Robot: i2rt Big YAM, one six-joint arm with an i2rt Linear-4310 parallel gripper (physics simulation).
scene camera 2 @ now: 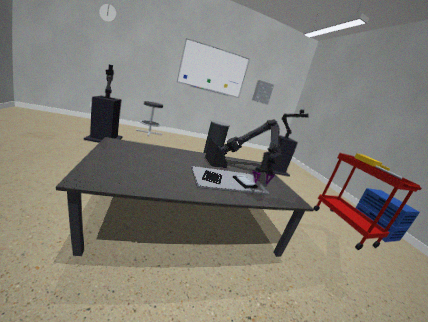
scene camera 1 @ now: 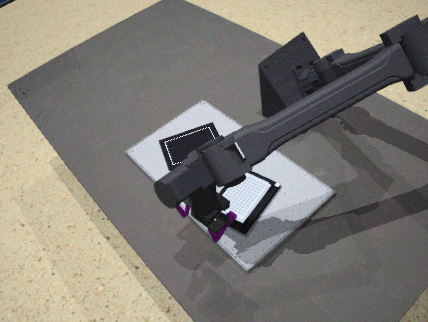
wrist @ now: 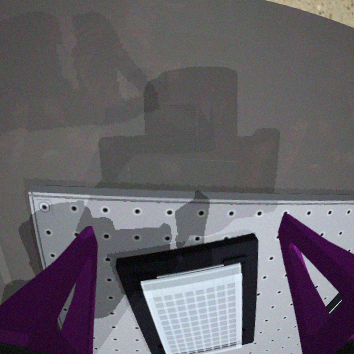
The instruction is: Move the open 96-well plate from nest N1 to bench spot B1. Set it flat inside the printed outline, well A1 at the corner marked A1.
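Places are measured from the arm's base along level axes (x back, y up, z left), in millimetres.
Where they show: gripper, fingertip midpoint: [scene camera 2: 261,183] [scene camera 1: 200,228] [wrist: 189,230]; arm's base at its link origin: [scene camera 2: 219,152] [scene camera 1: 308,83].
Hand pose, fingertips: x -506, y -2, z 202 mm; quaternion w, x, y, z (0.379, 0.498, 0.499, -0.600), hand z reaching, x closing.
Observation:
Things, the pixels of their top centre, and the offset from my fingertips. "spot": a spot on its surface instead. Level surfaces: height alone.
- white 96-well plate at its top centre: [wrist: 199,325] [scene camera 1: 242,193] [scene camera 2: 245,179] dx +144, dy -52, dz -49 mm
- black nest at its top centre: [wrist: 198,318] [scene camera 1: 242,195] [scene camera 2: 245,180] dx +144, dy -60, dz -49 mm
- black pad with the white printed outline, surface spot: [scene camera 1: 187,145] [scene camera 2: 211,177] spot: dx +135, dy -76, dz -303 mm
- dark table at its surface level: dy -91 mm
The white 96-well plate [scene camera 1: 248,196] [scene camera 2: 246,180] [wrist: 200,305] lies in the black nest [scene camera 1: 260,209] [wrist: 195,251] on the perforated board. My gripper [scene camera 1: 200,224] [scene camera 2: 263,180] [wrist: 189,230] is open and empty, with its purple fingers apart. It hangs above the board near the plate. In the wrist view the fingertips are to the left and right of the nest, beyond its far edge. The black pad with the white printed outline [scene camera 1: 187,145] [scene camera 2: 212,176] lies on the board beside the nest, partly hidden by the arm in scene camera 1. The corner marks cannot be read.
The light perforated board [scene camera 1: 302,189] [wrist: 260,227] lies on the dark table [scene camera 1: 100,90] [scene camera 2: 145,165]. A dark upright bracket [scene camera 1: 280,75] stands behind the board. The arm reaches over the board. A red cart [scene camera 2: 350,214] stands on the floor to the right of the table.

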